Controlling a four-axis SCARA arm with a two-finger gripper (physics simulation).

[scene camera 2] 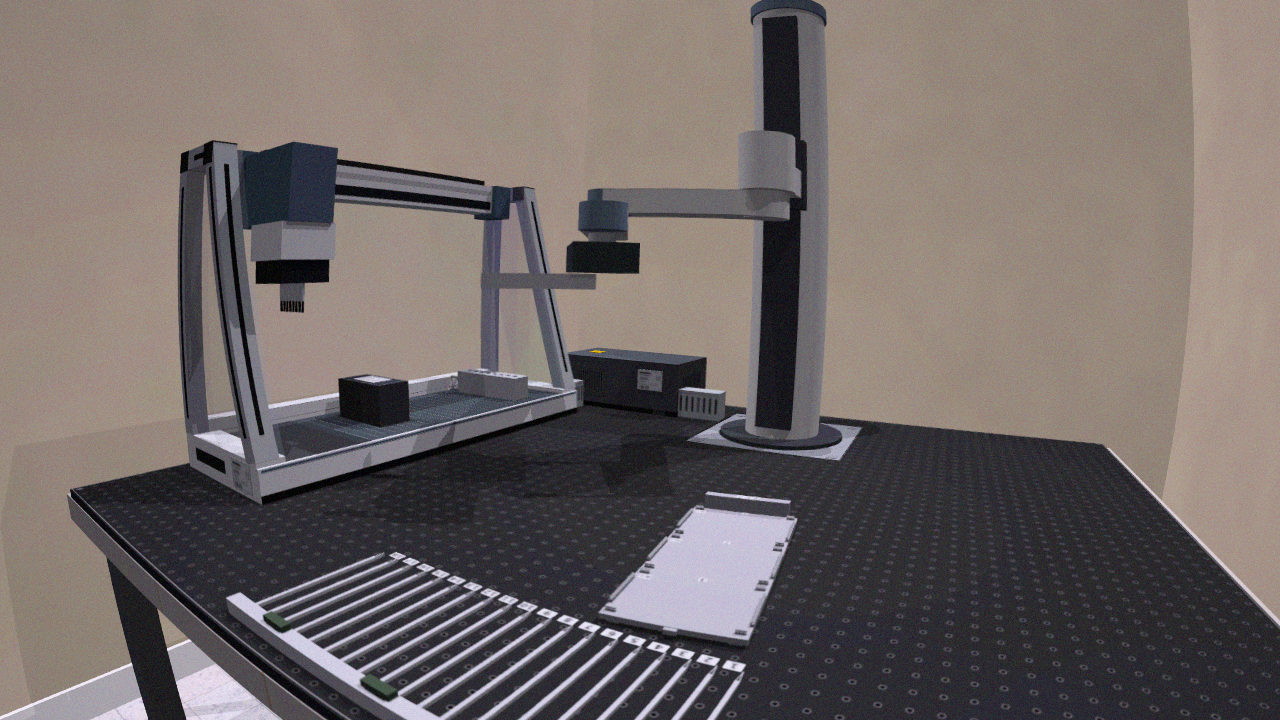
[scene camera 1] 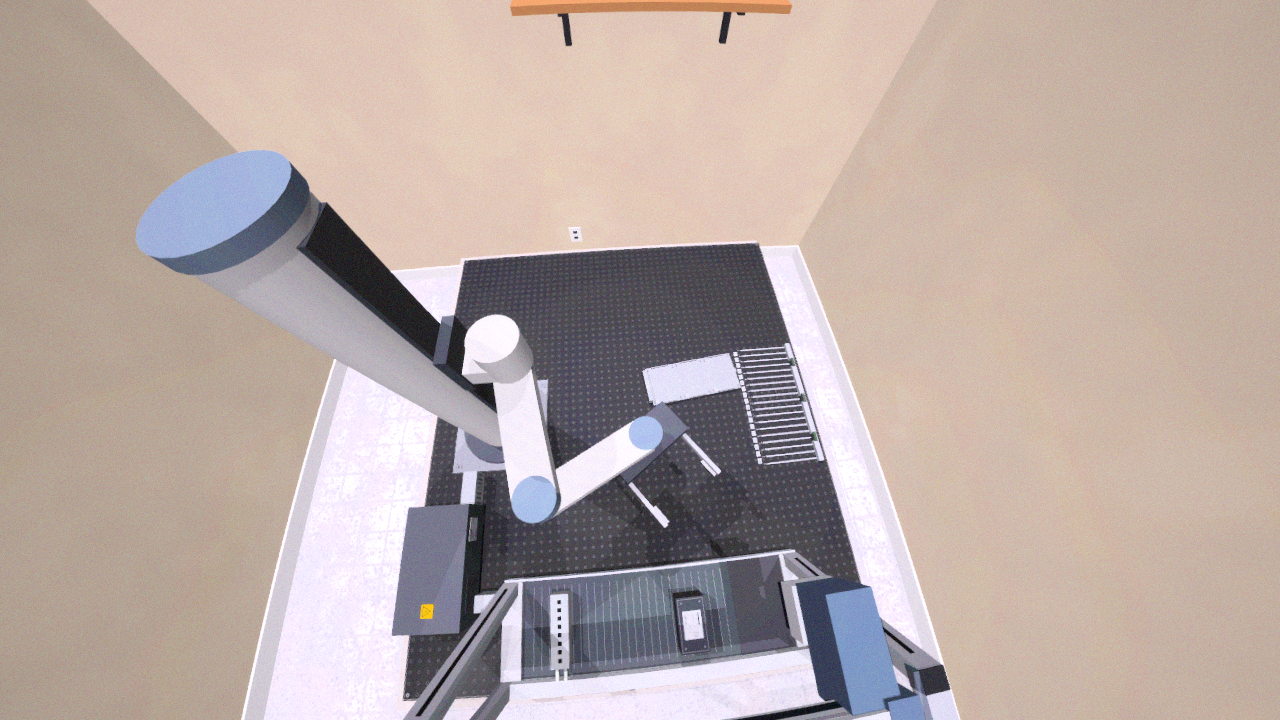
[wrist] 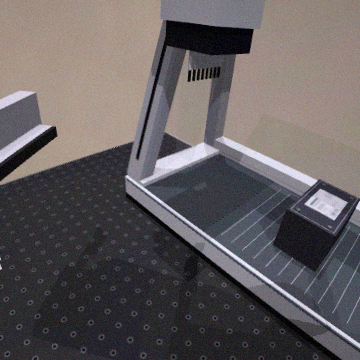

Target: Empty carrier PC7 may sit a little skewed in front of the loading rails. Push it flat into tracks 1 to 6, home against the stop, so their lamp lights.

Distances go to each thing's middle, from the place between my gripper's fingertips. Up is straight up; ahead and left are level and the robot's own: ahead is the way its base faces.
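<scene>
The carrier PC7 (scene camera 2: 710, 579) is far to the left of my hand, a good way ahead of it and far below it. I also see the controller box (scene camera 1: 437, 556), and it is some way to the right of my hand, far behind it and a fair way below it.
</scene>
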